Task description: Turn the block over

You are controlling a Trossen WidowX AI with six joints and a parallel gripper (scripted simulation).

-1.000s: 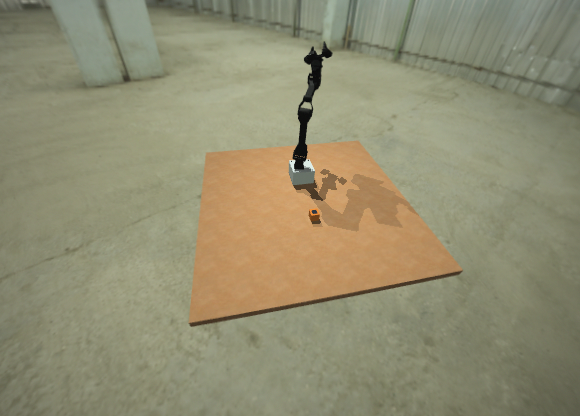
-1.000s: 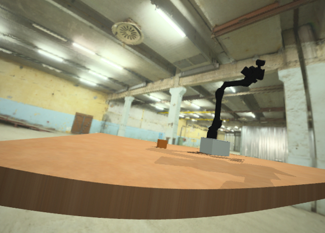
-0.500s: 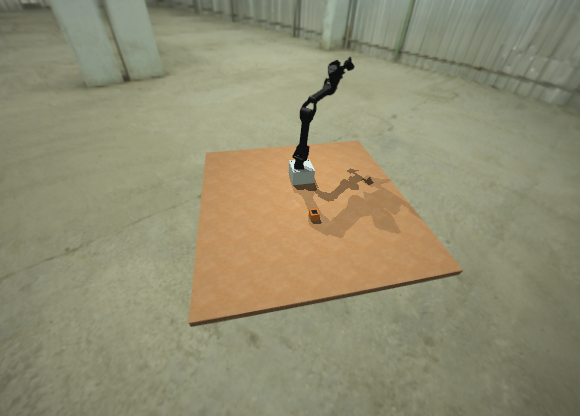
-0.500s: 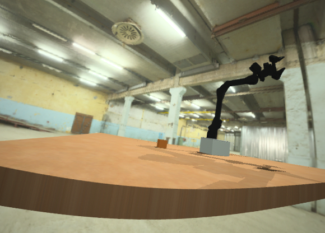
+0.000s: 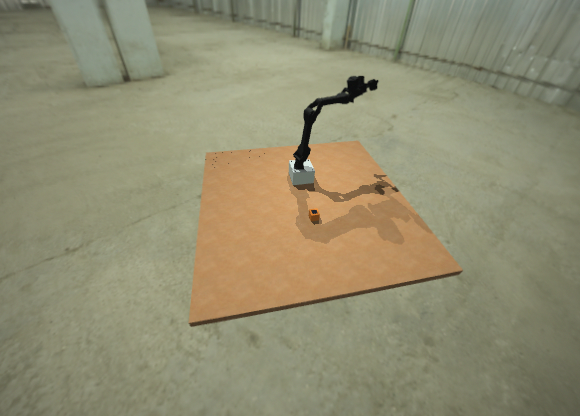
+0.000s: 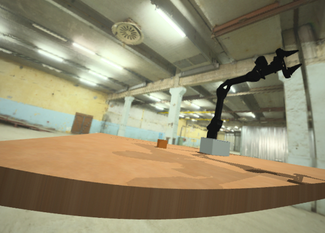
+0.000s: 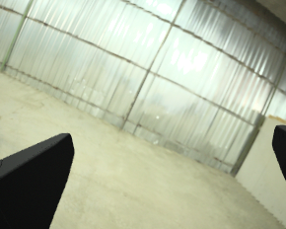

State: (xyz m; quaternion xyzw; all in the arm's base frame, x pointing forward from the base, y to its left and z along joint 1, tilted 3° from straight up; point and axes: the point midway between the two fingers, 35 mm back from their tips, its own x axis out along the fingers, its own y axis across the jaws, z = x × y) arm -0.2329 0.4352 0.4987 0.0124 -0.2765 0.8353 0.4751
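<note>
My gripper tip is 64 cm short of the orange block, 42 cm to the left of it and 55 cm above it.
</note>
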